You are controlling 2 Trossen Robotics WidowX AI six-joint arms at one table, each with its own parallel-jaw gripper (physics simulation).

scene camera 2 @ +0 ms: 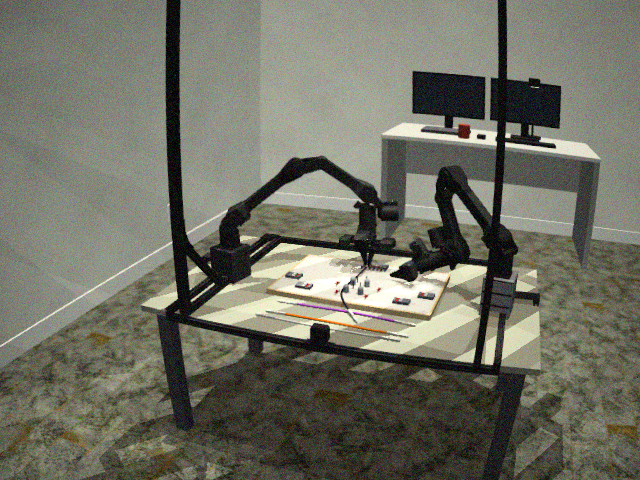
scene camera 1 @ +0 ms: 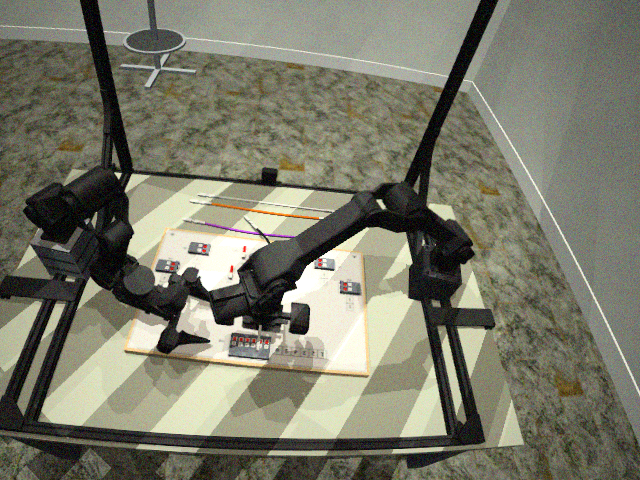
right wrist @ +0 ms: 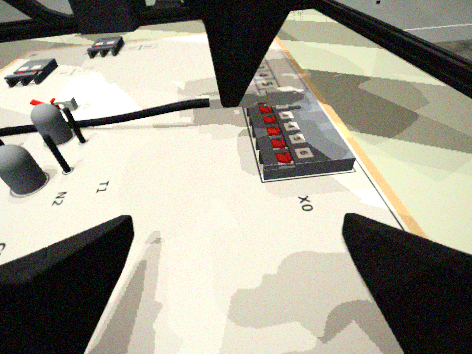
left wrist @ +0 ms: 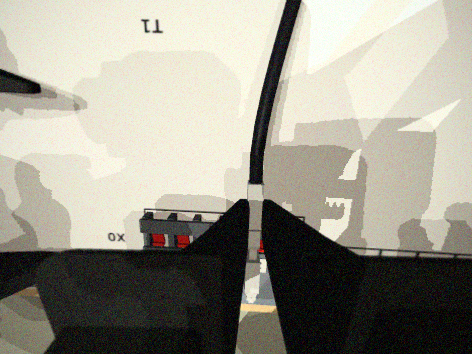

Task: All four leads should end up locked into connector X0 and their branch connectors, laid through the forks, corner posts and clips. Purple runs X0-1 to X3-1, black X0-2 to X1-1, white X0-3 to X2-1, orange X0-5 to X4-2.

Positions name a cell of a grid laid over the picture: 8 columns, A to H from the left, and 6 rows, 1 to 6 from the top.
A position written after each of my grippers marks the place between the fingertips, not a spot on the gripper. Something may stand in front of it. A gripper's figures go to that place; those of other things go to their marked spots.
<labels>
My left gripper (scene camera 2: E4): 1.95 m from the lens. My right gripper (scene camera 2: E4) is 1.92 m from the lens. A wiring board (scene camera 2: E4) is 1.73 m from the lens.
</labels>
